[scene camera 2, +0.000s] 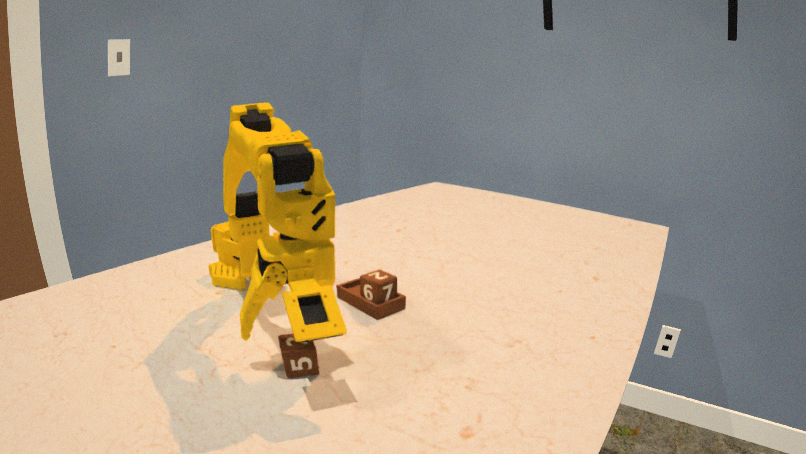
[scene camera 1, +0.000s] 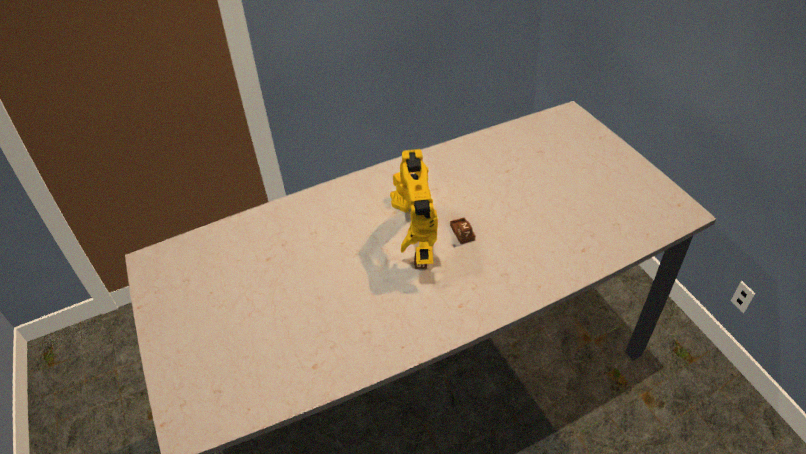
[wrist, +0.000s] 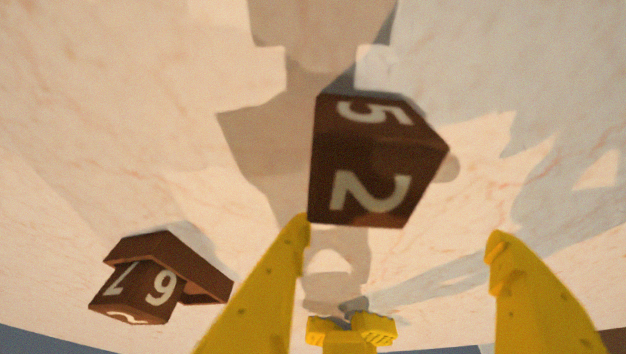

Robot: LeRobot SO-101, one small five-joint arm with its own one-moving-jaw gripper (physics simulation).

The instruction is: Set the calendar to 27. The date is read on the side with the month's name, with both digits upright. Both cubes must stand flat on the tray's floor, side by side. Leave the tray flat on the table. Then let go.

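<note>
The loose dark brown cube (scene camera 1: 420,263) (scene camera 2: 300,360) (wrist: 375,160) stands on the table, outside the tray. Its top shows a 2, and a side facing scene camera 2 shows a 5 lying on its side. The tray (scene camera 2: 373,307) (wrist: 200,267) lies on the table to the right of the gripper. The second cube (scene camera 1: 464,229) (scene camera 2: 379,287) (wrist: 145,290) is in the tray, with 6 and 7 upright on two sides and a 2 on top. My gripper (scene camera 2: 269,335) (wrist: 398,229) is open and empty over the loose cube, which shows beyond its tips. The month's name is not readable.
The arm's base (scene camera 2: 228,273) (wrist: 350,330) stands behind the gripper, near the back edge of the table (scene camera 1: 270,338). The arm's shadow falls to the left of the loose cube. A blue wall rises behind the table.
</note>
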